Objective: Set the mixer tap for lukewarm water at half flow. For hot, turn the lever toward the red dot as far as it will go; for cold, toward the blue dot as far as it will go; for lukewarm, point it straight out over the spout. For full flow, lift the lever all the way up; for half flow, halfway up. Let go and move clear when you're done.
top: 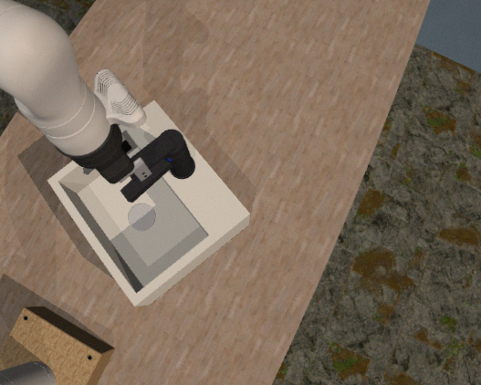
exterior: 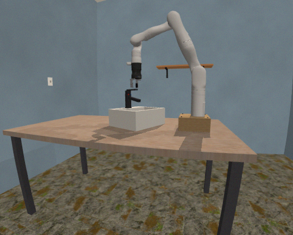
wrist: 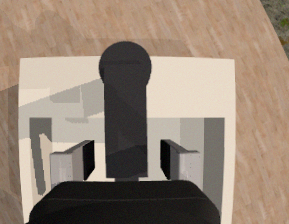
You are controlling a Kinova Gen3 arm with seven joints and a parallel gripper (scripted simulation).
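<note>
Right now the lever is 3 cm below my hand, 2 cm ahead of it and 1 cm to the right of it. From my hand the other things lie so: white sink basin 27 cm below, 4 cm behind, 1 cm to the left; then black mixer tap 8 cm below, 5 cm ahead, 1 cm to the right.
</note>
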